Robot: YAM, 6 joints.
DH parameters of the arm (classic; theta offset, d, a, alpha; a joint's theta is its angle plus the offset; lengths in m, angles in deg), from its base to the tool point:
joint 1: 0 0.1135 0.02 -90
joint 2: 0 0 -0.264 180
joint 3: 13.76 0 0.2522 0
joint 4: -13.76 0 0.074 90
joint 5: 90 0 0 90
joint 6: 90 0.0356 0 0
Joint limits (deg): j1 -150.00..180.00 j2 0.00..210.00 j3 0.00..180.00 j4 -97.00..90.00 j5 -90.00..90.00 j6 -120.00..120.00
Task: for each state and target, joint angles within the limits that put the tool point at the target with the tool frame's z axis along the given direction. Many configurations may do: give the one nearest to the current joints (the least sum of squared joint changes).
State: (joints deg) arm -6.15 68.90 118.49 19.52 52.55 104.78
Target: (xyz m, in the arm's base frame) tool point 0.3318 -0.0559 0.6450 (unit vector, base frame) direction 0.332 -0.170 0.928
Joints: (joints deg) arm -8.85 115.06 150.25 33.92 6.71 104.78
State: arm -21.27 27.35 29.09 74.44 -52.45 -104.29
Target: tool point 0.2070 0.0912 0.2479 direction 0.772 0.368 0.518
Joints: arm 23.51 75.47 16.83 89.86 -1.69 -104.29
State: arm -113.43 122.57 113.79 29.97 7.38 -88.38
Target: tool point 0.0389 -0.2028 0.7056 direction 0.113 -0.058 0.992
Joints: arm -80.14 106.08 157.74 33.93 -5.82 -88.38
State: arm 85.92 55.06 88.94 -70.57 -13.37 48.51
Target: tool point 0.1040 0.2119 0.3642 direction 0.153 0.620 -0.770
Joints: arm 62.56 70.26 76.73 -57.60 -8.62 48.51
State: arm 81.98 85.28 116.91 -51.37 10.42 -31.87
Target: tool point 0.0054 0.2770 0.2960 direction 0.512 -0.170 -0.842
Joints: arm 92.59 96.23 87.51 -94.19 30.25 -31.87
